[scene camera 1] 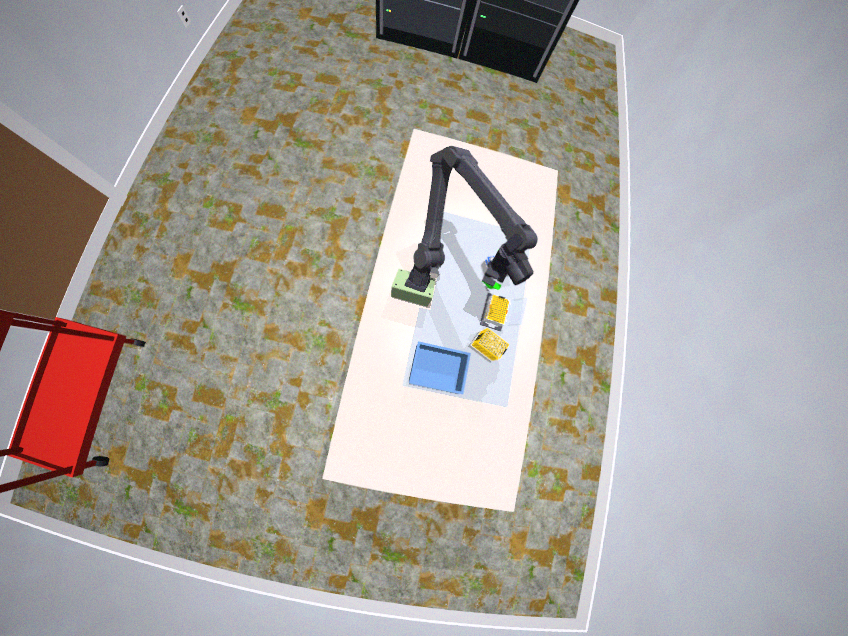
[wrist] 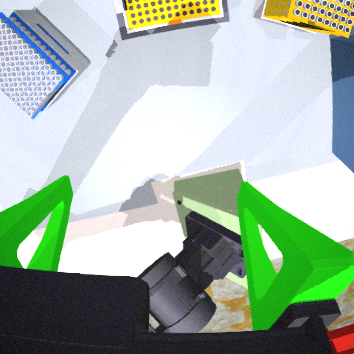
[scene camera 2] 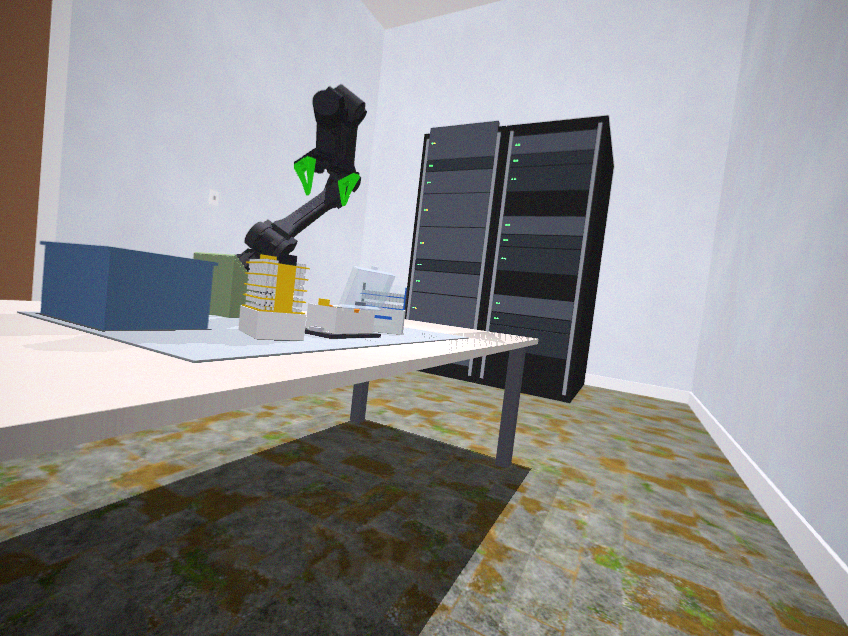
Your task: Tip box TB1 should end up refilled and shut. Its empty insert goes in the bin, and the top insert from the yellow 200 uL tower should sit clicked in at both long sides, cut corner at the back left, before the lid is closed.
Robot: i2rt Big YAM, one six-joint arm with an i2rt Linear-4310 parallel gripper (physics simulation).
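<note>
My gripper (scene camera 1: 493, 286) (scene camera 2: 326, 199) (wrist: 154, 186) is wide open and empty, high above the mat; the wrist view looks down between its fingers. A pale box (scene camera 2: 342, 319) (wrist: 150, 30), apparently TB1, sits on a dark base and holds a yellow insert (scene camera 1: 497, 309) (wrist: 172, 11) with dark, empty holes. A clear lid (scene camera 2: 369, 282) stands raised behind it; its hinge is hidden. Beside the box stands the yellow tower (scene camera 1: 489, 344) (scene camera 2: 276, 287) (wrist: 320, 15) of stacked, tip-filled inserts on a white base. The blue bin (scene camera 1: 438, 368) (scene camera 2: 126, 287) (wrist: 344, 115) stands near the tower. Labels are unreadable.
A blue tip rack (scene camera 2: 387, 311) (wrist: 30, 65) stands on the box's other side, partly under the arm in scene camera 1. The arm's base is at a green block (scene camera 1: 412, 290) (scene camera 2: 226, 287) (wrist: 207, 192). A red cart (scene camera 1: 68, 397) and server racks (scene camera 2: 513, 260) stand off the table.
</note>
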